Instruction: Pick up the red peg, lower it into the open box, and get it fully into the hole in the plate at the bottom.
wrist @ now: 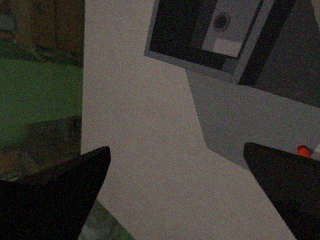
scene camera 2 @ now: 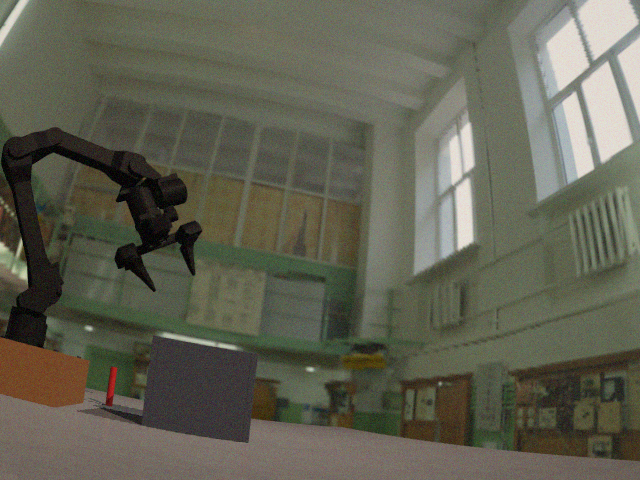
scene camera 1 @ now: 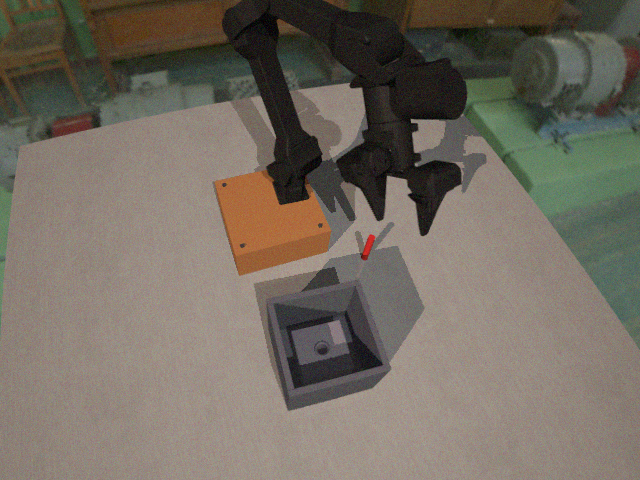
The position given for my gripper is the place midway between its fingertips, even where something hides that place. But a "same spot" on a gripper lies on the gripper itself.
my gripper: wrist; scene camera 2; scene camera 1 401, 227
same spot on my gripper: (wrist: 63, 194) = (scene camera 2: 186, 253)
